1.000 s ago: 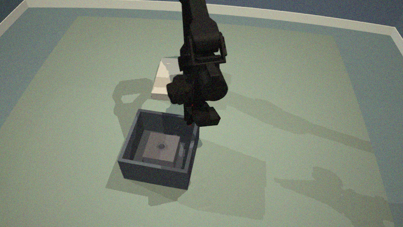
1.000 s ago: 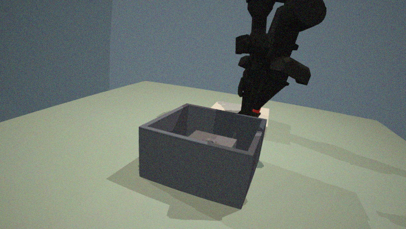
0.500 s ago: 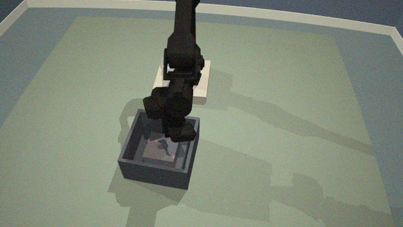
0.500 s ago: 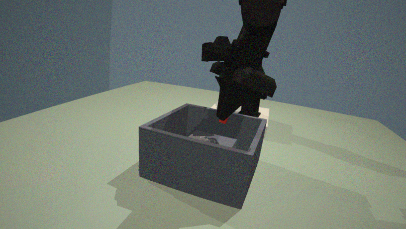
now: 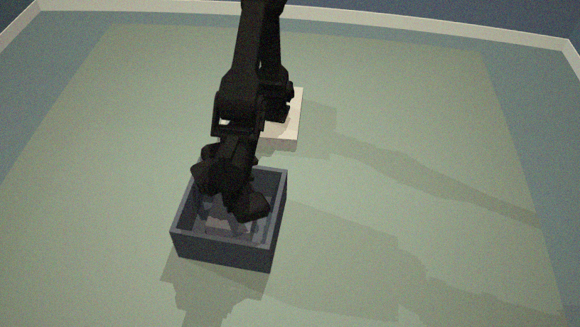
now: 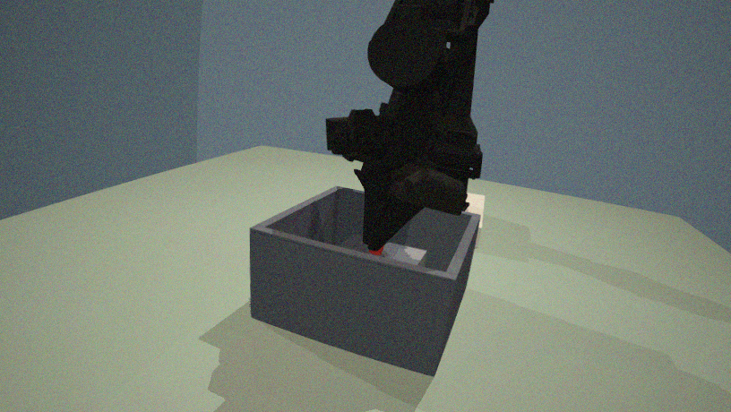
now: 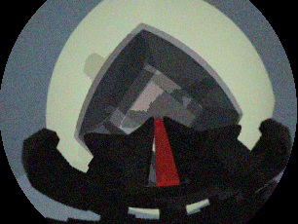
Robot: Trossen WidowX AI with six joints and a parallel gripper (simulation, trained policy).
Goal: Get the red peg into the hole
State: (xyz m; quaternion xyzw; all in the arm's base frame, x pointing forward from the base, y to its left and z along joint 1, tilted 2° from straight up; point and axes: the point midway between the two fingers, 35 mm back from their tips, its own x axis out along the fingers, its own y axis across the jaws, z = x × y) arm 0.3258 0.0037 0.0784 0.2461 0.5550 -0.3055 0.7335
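Right now the red peg is 30 mm above my gripper tip, 10 mm to the left of it and 10 mm behind it. Round my gripper tip: plate 20 mm below, 10 mm to the left; then grey box 40 mm below, 10 mm to the left.
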